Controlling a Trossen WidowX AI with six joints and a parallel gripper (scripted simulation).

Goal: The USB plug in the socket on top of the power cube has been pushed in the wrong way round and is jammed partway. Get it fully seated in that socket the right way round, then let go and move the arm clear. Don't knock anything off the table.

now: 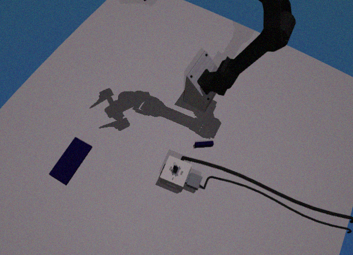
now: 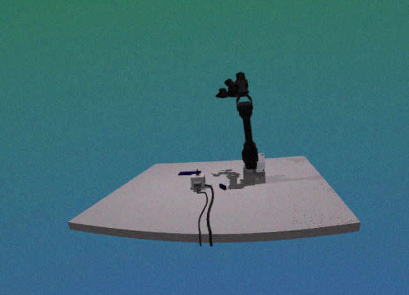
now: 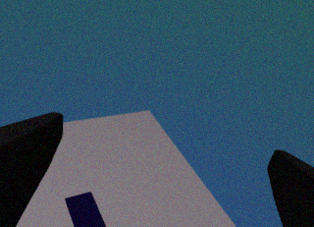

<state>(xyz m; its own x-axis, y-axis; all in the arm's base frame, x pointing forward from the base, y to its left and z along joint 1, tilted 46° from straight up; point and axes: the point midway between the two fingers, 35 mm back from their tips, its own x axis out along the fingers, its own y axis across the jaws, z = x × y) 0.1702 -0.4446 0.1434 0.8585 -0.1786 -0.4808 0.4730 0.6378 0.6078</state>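
My gripper tip is now 12 cm short of the dark USB plug, 29 cm to the right of it and 44 cm above it. Also, from my gripper tip: small dark-blue block 3 cm behind, 32 cm to the left, 52 cm below; then flat dark blue rectangle 27 cm ahead, 3 cm to the right, 52 cm below.
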